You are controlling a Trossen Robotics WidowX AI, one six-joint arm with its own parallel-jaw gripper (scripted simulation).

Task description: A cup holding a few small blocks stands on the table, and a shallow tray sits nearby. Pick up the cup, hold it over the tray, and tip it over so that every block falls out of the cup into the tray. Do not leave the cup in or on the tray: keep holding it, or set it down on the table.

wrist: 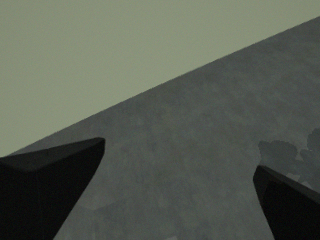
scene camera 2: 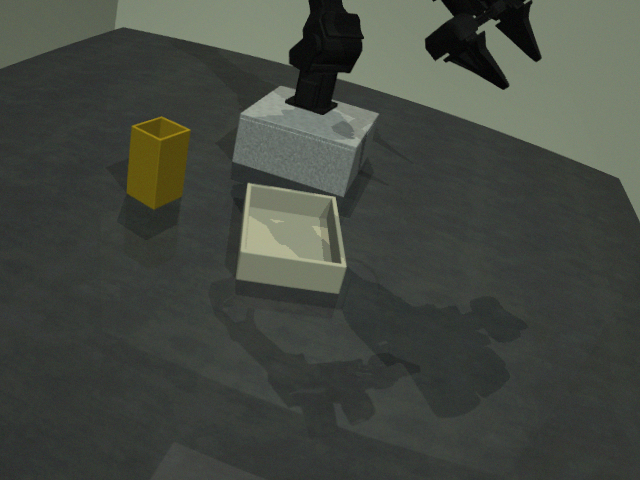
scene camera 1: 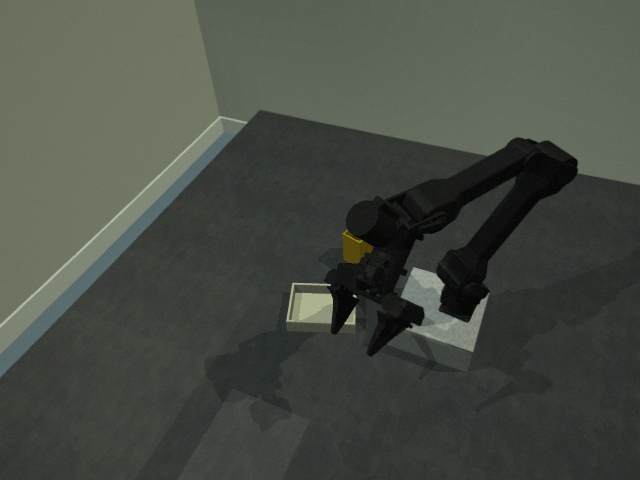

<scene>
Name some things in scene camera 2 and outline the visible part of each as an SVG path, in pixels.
My gripper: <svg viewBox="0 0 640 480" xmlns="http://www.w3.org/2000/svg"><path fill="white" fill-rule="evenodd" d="M425 39L425 49L430 53L434 61L449 53L446 59L443 59L446 63L448 61L456 63L502 90L507 89L510 85L503 71L486 47L485 30L480 34L476 33L479 26L490 19L495 21L499 19L501 22L495 26L514 42L519 49L524 51L535 62L542 59L532 26L529 22L532 0L529 0L526 4L523 3L526 0L441 0L454 17L442 24L441 27L438 27L436 31Z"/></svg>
A tall yellow square cup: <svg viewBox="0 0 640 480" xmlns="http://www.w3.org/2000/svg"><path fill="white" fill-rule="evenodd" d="M164 117L138 123L131 128L127 194L153 209L182 197L188 142L191 134L190 129Z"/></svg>
</scene>
